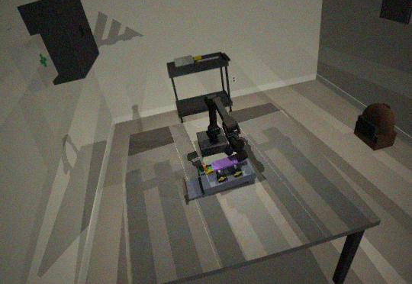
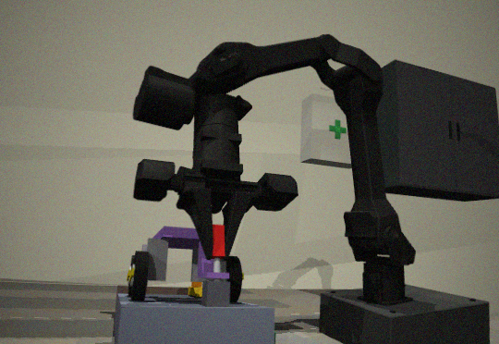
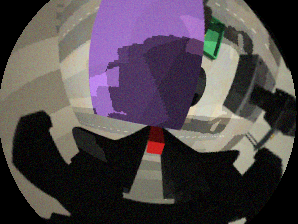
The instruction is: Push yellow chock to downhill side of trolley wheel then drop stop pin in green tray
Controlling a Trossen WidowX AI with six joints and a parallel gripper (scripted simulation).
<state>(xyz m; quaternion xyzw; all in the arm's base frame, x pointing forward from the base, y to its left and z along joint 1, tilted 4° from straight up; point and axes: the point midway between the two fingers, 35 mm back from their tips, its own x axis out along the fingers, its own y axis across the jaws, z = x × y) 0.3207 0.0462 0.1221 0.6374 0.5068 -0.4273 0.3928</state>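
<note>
My gripper tip is now 200 mm to the left of the yellow chock, 60 mm past it and 50 mm above it. Also, from my gripper tip: red-headed stop pin right at my gripper tip; green tray 190 mm to the right, 150 mm behind, 140 mm below; purple trolley 110 mm to the right, 20 mm below.
</note>
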